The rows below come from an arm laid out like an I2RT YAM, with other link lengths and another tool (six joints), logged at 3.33 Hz.
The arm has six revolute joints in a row. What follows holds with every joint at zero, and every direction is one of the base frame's. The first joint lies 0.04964 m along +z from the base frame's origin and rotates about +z. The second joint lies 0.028 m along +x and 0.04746 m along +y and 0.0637 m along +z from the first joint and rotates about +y. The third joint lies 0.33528 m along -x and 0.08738 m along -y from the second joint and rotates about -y. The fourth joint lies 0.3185 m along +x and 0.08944 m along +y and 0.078 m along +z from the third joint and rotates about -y. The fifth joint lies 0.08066 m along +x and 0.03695 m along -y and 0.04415 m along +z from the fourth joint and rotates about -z. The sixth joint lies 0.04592 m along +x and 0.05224 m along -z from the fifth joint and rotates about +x. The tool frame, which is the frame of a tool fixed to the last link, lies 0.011 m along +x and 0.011 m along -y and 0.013 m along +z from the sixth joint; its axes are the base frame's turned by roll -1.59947, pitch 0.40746 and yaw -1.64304 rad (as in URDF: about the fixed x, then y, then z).
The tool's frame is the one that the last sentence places.
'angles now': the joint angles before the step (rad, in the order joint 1, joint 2, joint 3, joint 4, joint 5, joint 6). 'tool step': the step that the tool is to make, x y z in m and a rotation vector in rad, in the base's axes. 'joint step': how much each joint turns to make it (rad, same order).
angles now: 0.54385, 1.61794, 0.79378, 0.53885, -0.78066, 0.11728
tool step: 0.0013, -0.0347, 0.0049, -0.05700, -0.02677, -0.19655
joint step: -0.05310, -0.07960, -0.04988, -0.05012, 0.15553, -0.02387
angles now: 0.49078, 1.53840, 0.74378, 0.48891, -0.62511, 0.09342
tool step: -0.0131, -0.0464, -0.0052, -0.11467, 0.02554, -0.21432
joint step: -0.06594, -0.11960, -0.07989, -0.13415, 0.17092, -0.04019
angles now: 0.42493, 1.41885, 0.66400, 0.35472, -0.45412, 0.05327
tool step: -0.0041, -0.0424, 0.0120, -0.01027, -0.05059, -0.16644
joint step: -0.08696, -0.09686, -0.05141, -0.00102, 0.08434, 0.00326
